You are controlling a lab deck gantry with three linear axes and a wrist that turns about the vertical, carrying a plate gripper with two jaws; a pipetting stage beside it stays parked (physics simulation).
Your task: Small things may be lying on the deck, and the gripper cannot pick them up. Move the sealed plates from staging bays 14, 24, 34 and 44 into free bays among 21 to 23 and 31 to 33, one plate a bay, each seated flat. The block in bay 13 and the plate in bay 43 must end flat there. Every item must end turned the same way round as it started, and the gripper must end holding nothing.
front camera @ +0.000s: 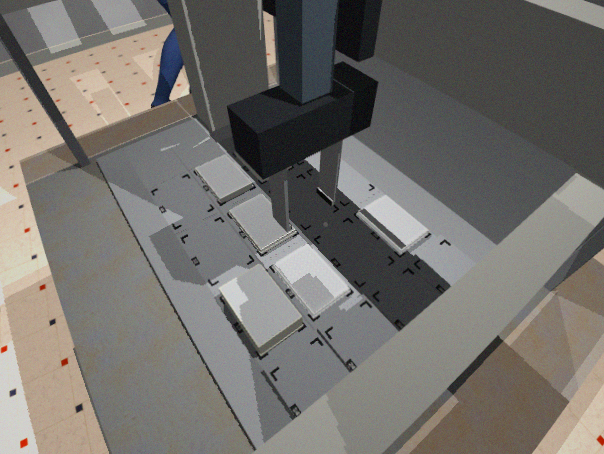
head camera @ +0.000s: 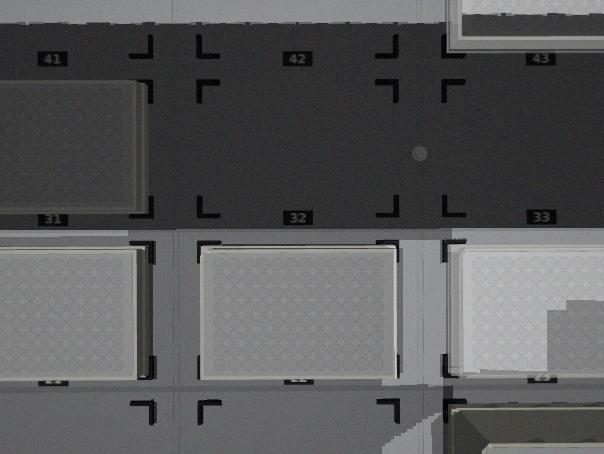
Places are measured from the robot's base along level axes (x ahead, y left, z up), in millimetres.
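Pixels of known places: gripper, fingertip midpoint: [front camera: 304, 210]; robot's base, link origin: [front camera: 153, 192].
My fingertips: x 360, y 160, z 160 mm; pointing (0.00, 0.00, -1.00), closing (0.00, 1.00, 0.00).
Note:
Ahead of a thing's pixels: the offset from my fingertips to its middle. "pt": to the spot under its first point.
Sealed plates sit flat in bay 21 {pt dy -8, dx -292, dz -146 mm} [front camera: 224, 175] [head camera: 60, 315], bay 22 {pt dy -18, dx -134, dz -146 mm} [front camera: 257, 220] [head camera: 298, 312] and bay 23 {pt dy -11, dx +18, dz -146 mm} [front camera: 305, 270] [head camera: 505, 320]. Another sealed plate {dy +97, dx -296, dz -153 mm} [head camera: 60, 145] lies in shadow in bay 31, cut off by the frame edge; the gripper hides it in the front view. The bay 43 plate {dy +204, dx +32, dz -153 mm} [front camera: 400, 220] [head camera: 530, 27] and the thicker bay 13 block {dy -117, dx +32, dz -139 mm} [front camera: 262, 305] [head camera: 530, 425] sit flat. No plate shows in bays 14, 24 and 34; bay 44 is partly hidden. My gripper [front camera: 306, 215] is open and empty above the bay 22 and 32 area.
A small round disc {dy +94, dx -50, dz -158 mm} [front camera: 325, 224] [head camera: 419, 153] lies between bays 32 and 33. Pale thin sticks {dy -65, dx -482, dz -157 mm} [front camera: 170, 147] {dy +8, dx -449, dz -157 mm} [front camera: 201, 142] lie on the deck beyond bay 21. A frame rail [front camera: 450, 310] crosses the near right side, and a dark wall rises behind row 4.

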